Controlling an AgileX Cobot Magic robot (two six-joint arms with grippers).
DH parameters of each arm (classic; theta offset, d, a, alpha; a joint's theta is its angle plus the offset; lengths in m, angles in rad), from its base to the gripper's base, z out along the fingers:
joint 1: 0 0.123 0 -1.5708
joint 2: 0.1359 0 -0.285 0
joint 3: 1.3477 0 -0.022 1.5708
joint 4: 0 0.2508 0 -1.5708
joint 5: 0 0 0.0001 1.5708
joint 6: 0 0.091 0 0
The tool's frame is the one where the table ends.
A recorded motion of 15 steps. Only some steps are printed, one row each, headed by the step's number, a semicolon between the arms.
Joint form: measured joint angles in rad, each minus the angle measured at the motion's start. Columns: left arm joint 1, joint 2, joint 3, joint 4, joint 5, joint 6; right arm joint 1, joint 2, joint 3, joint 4, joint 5, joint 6.
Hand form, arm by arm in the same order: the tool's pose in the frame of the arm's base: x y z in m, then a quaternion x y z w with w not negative. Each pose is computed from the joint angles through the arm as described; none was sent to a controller.
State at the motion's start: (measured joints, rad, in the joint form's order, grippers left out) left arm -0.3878 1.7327 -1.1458 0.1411 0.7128 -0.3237; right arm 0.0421 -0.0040 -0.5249 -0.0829 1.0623 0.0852
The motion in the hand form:
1: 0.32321 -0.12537 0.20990 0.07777 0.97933 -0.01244 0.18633; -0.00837 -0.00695 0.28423 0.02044 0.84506 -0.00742 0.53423
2: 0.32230 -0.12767 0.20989 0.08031 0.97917 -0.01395 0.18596; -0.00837 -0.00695 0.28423 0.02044 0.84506 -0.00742 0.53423
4: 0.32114 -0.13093 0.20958 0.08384 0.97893 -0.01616 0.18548; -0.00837 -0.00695 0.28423 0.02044 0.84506 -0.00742 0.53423
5: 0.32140 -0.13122 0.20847 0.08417 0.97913 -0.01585 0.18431; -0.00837 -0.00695 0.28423 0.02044 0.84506 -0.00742 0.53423
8: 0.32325 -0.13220 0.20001 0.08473 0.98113 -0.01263 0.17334; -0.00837 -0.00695 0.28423 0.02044 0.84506 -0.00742 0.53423
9: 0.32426 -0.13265 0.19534 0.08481 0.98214 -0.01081 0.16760; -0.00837 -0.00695 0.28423 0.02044 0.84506 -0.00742 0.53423
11: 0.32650 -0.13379 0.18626 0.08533 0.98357 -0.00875 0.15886; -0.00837 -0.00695 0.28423 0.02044 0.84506 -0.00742 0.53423
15: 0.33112 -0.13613 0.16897 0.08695 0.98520 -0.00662 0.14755; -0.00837 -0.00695 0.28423 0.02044 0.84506 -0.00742 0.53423
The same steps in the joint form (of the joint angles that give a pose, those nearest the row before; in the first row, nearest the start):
1: -0.0059 0.0000 0.0000 -0.0027 -0.0022 0.0000; 0.0001 0.0000 0.0000 -0.0001 0.0000 0.0000
2: -0.0126 0.0000 0.0000 -0.0051 -0.0021 0.0000; 0.0001 0.0000 0.0000 -0.0001 0.0000 0.0000
4: -0.0219 0.0009 0.0000 -0.0086 -0.0032 0.0000; 0.0001 0.0000 0.0000 -0.0001 0.0000 0.0000
5: -0.0224 0.0042 0.0000 -0.0087 -0.0040 0.0000; 0.0001 0.0000 0.0000 -0.0001 0.0000 0.0000
8: -0.0226 0.0286 0.0000 -0.0096 -0.0052 0.0000; 0.0001 0.0000 0.0000 -0.0001 0.0000 0.0000
9: -0.0226 0.0420 0.0000 -0.0096 -0.0064 -0.0007; 0.0001 0.0000 0.0000 -0.0001 0.0000 0.0000
11: -0.0227 0.0685 0.0000 -0.0109 -0.0148 -0.0007; 0.0001 0.0000 0.0000 -0.0001 0.0000 0.0000
15: -0.0226 0.1191 0.0000 -0.0119 -0.0425 -0.0006; 0.0001 0.0000 0.0000 -0.0001 0.0000 0.0000

